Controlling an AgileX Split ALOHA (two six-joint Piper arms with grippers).
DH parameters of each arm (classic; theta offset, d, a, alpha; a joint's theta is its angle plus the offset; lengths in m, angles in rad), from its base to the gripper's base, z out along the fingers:
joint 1: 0 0.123 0 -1.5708
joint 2: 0.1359 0 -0.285 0
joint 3: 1.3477 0 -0.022 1.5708
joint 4: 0 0.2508 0 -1.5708
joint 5: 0 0 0.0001 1.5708
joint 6: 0 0.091 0 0
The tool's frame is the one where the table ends.
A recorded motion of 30 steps. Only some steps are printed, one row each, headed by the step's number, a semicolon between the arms.
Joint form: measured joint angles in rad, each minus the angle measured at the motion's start. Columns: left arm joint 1, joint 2, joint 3, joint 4, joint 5, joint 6; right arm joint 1, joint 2, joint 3, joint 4, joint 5, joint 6.
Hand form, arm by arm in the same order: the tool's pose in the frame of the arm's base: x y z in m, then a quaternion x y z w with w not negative. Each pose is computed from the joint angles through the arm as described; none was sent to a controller.
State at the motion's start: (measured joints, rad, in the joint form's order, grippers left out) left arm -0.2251 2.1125 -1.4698 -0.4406 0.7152 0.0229; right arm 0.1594 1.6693 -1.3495 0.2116 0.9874 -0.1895
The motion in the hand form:
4: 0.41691 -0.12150 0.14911 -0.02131 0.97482 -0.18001 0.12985; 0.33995 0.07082 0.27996 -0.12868 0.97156 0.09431 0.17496
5: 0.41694 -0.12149 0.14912 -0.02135 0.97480 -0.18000 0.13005; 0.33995 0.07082 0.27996 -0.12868 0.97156 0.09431 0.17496
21: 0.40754 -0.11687 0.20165 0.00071 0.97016 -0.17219 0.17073; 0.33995 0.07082 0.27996 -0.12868 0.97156 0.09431 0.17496
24: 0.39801 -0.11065 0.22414 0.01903 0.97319 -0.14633 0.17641; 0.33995 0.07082 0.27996 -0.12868 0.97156 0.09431 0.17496
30: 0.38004 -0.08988 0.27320 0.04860 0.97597 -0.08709 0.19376; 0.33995 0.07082 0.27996 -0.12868 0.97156 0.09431 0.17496
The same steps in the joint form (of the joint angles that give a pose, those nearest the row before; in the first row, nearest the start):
4: 0.0000 0.0008 0.0000 0.0000 -0.0037 0.0007; 0.0000 0.0000 0.0000 0.0000 0.0000 0.0000
5: 0.0000 0.0007 0.0000 0.0000 -0.0041 0.0007; 0.0000 0.0000 0.0000 0.0000 0.0000 0.0000
21: 0.0000 -0.1243 -0.0057 0.0653 0.0429 -0.0229; 0.0000 0.0000 0.0000 0.0000 0.0000 0.0000
24: 0.0000 -0.1856 -0.0065 0.1493 0.0987 -0.0503; 0.0000 0.0000 0.0000 0.0000 0.0000 0.0000
30: 0.0183 -0.3028 -0.0370 0.3058 0.2294 -0.0739; 0.0000 0.0000 0.0000 0.0000 0.0000 0.0000

